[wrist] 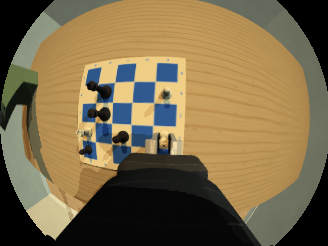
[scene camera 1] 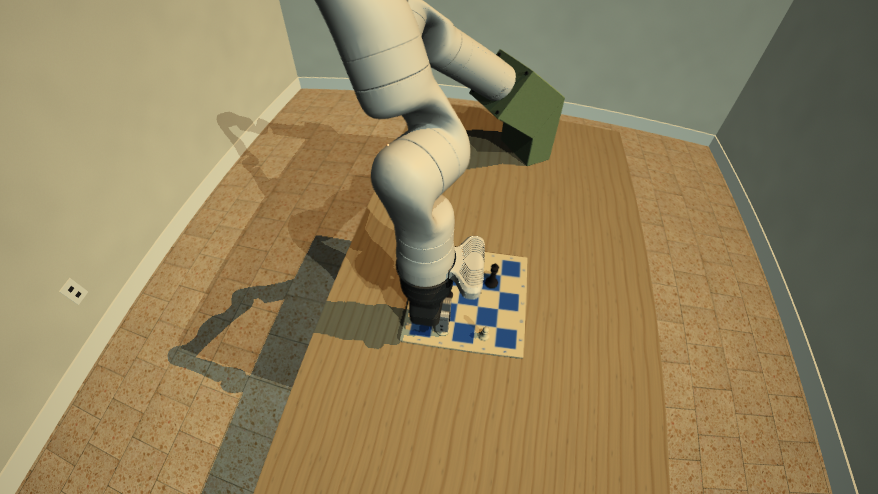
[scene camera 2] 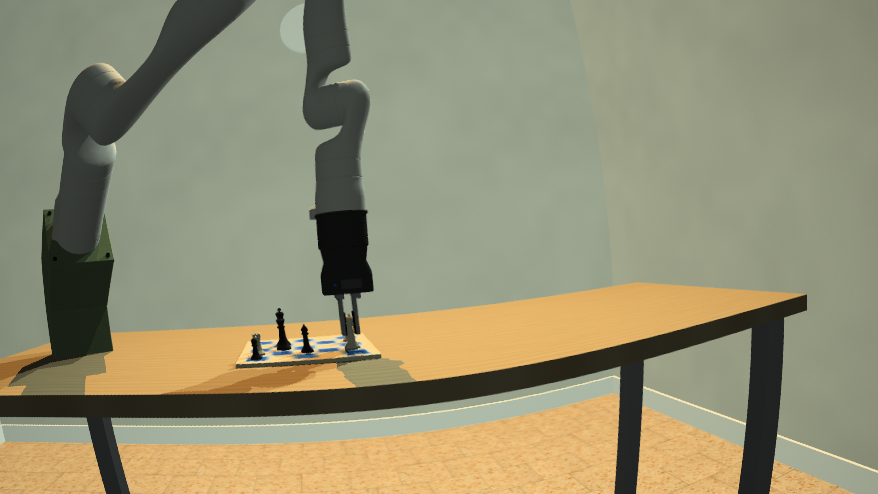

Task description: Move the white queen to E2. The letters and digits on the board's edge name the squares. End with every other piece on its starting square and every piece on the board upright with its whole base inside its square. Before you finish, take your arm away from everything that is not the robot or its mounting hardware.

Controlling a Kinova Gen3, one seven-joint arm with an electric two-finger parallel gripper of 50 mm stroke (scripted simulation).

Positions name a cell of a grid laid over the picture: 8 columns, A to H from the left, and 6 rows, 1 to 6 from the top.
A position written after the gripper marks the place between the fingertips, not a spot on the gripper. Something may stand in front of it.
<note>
In view: the gripper (scene camera 2: D5) and a blue-and-cream chessboard (scene camera 1: E4).
The blue-and-cream chessboard also shows in the wrist view (wrist: D3) and in scene camera 2 (scene camera 2: C5). The gripper also shows in the wrist view (wrist: E4) and in scene camera 1 (scene camera 1: E4).
</note>
